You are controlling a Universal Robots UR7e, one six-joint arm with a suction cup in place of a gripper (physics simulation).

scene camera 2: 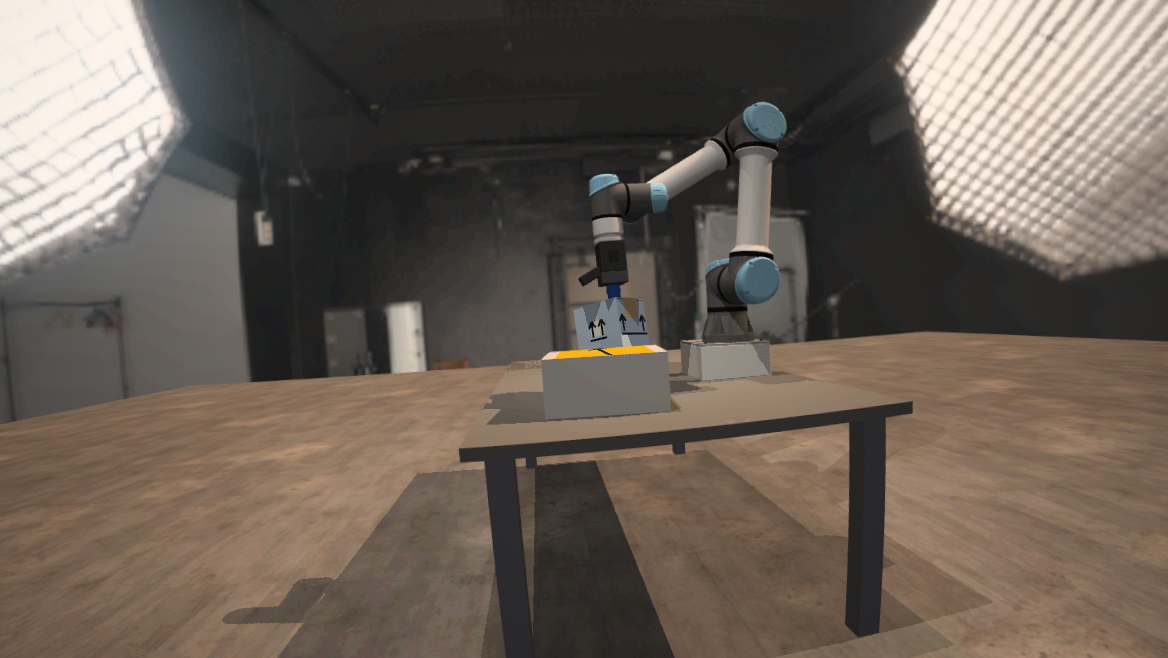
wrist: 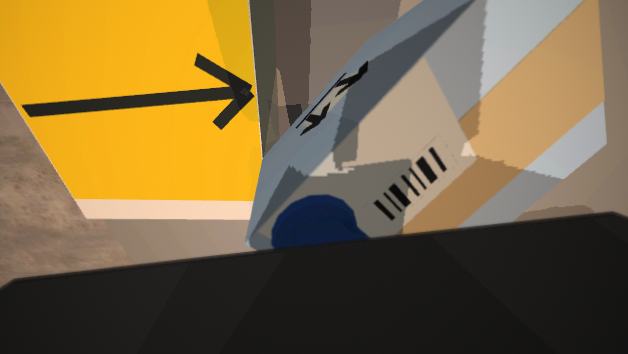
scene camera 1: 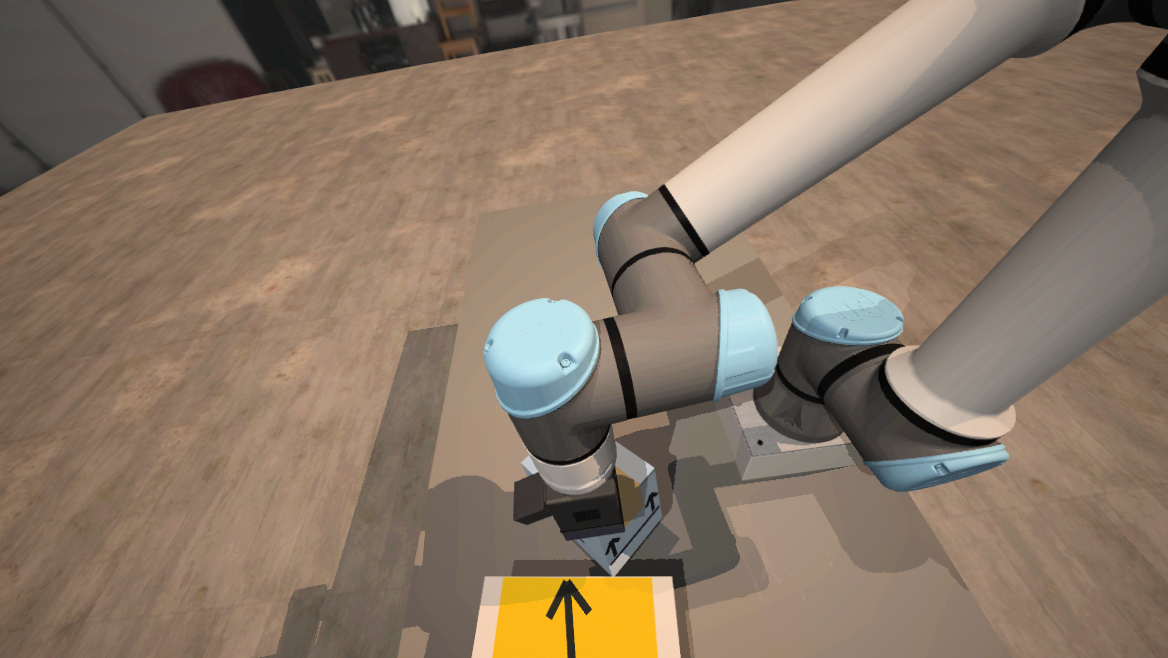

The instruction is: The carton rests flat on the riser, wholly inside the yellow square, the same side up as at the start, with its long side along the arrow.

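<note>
The white carton [scene camera 1: 639, 529] [scene camera 2: 600, 325] [wrist: 380, 130] hangs from my blue suction cup [scene camera 2: 613, 290] [wrist: 315, 222], which is on its top face near one end, beside a barcode label and orange tape. The carton's printed arrows point up; it looks slightly tilted. It is beyond the riser's far edge, outside the yellow square [scene camera 1: 523, 621] [wrist: 150, 160], with its long side turned diagonally to the black arrow [scene camera 1: 569, 625] [wrist: 135, 101]. The riser [scene camera 1: 668, 621] [scene camera 2: 604, 388] [wrist: 165, 209] hides its bottom in scene camera 2. The cup is hidden in scene camera 1.
The riser stands on the table [scene camera 2: 784, 398], near its front edge. The arm's pale base block [scene camera 1: 784, 464] [scene camera 2: 729, 361] stands on the table to the right of the carton. The lower arm joints rise close beside the wrist in scene camera 1.
</note>
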